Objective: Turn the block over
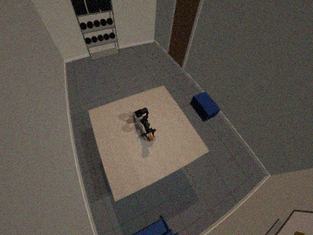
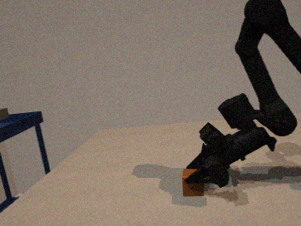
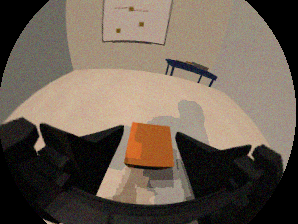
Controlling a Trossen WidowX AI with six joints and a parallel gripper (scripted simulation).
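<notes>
Now: gripper tip 30 mm past the orange block and 20 mm above it.
</notes>
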